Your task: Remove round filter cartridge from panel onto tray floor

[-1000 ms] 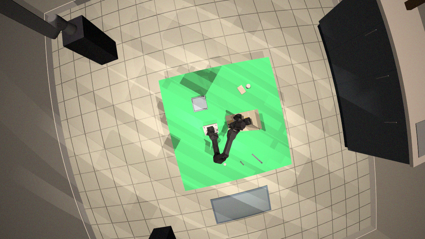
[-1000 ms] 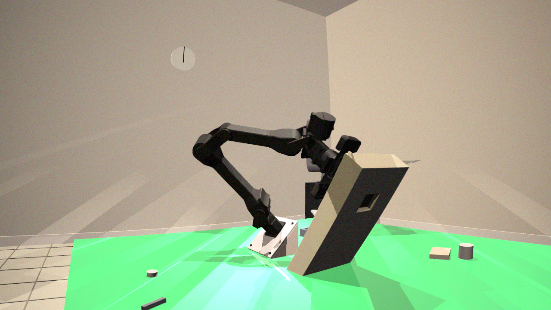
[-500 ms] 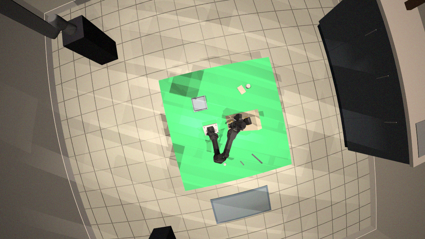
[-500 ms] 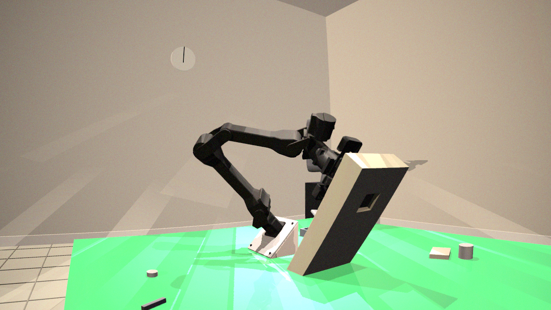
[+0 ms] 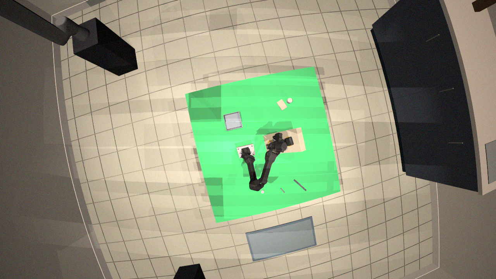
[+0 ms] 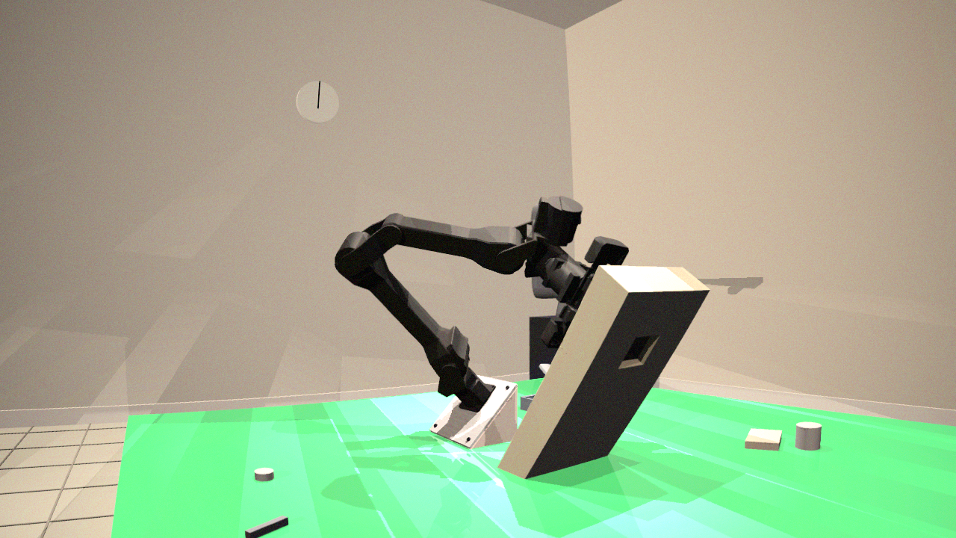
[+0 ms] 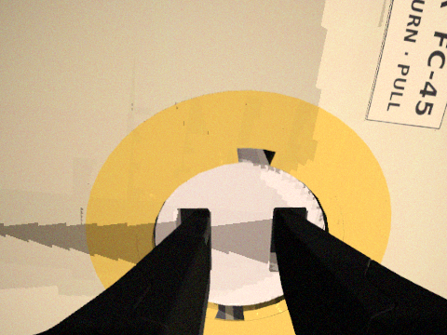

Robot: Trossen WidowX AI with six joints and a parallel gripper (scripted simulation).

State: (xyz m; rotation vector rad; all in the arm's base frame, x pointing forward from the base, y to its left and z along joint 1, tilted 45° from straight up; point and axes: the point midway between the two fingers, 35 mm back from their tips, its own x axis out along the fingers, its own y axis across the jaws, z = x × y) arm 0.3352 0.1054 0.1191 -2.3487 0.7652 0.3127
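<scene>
The round white filter cartridge is 1 cm ahead of my gripper tip and 1 cm below it. Round my gripper tip: beige block: 8 cm ahead, 33 cm to the left, 22 cm below; then small white cylinder: 16 cm ahead, 35 cm to the left, 21 cm below; then tan service panel: 4 cm behind, 8 cm below.
</scene>
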